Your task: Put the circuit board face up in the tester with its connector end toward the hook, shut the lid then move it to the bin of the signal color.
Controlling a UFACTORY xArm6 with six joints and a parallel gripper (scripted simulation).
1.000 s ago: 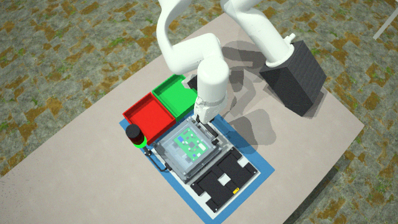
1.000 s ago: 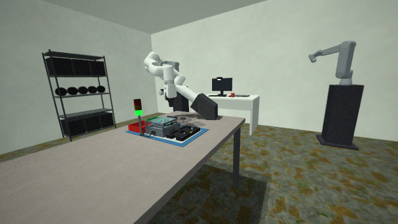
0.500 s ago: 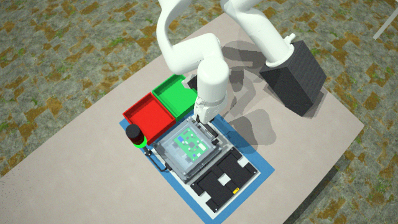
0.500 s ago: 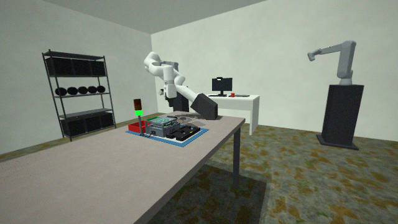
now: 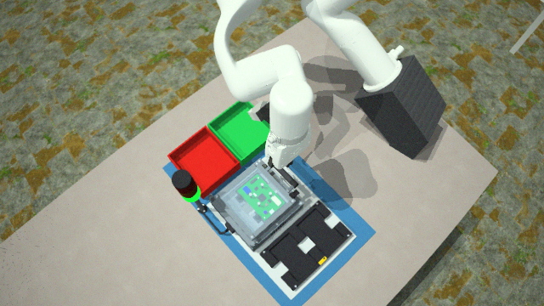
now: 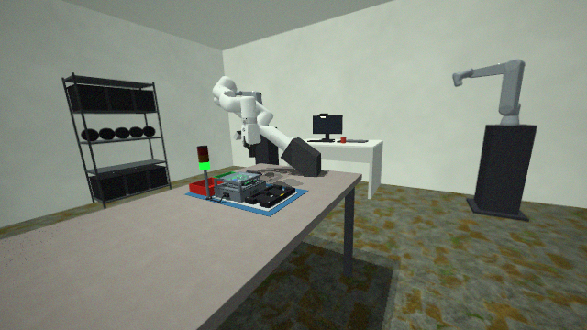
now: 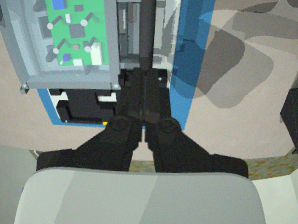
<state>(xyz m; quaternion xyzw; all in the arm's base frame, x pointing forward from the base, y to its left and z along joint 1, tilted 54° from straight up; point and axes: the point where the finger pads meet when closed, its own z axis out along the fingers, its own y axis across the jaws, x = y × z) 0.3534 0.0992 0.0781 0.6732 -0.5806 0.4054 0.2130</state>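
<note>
My gripper is now 110 mm above the black latch hook, 60 mm to the right of it and 20 mm short of it. The rest, counted from my hand: green circuit board: 120 mm below, 80 mm ahead; tester lid: 110 mm below, 90 mm ahead; green bin: 200 mm to the right, 180 mm below, 20 mm behind.
</note>
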